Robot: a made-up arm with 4 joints.
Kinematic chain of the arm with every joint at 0, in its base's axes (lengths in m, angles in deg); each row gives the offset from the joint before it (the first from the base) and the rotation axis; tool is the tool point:
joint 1: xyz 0 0 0.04 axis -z
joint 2: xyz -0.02 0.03 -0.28 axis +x
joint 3: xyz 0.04 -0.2 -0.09 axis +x
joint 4: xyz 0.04 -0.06 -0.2 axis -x
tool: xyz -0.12 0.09 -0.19
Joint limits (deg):
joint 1: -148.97..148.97
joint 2: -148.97..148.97
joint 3: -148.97..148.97
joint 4: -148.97..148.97
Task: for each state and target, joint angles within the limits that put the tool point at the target. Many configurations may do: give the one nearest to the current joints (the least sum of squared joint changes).
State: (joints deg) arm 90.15 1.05 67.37 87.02
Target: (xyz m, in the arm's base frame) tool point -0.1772 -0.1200 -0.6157
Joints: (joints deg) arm 39.61 -22.77 64.93 97.77
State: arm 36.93 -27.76 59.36 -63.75
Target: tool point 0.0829 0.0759 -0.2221
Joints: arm 79.79 -23.52 87.02 -52.22
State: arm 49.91 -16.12 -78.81 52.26
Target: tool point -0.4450 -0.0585 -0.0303
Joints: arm 74.83 -1.67 -101.68 76.19
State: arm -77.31 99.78 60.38 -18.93
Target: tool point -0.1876 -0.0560 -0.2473
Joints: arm -88.77 60.64 47.01 -55.98
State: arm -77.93 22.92 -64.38 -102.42
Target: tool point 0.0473 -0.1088 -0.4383
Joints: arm -53.88 19.45 -57.61 -123.23
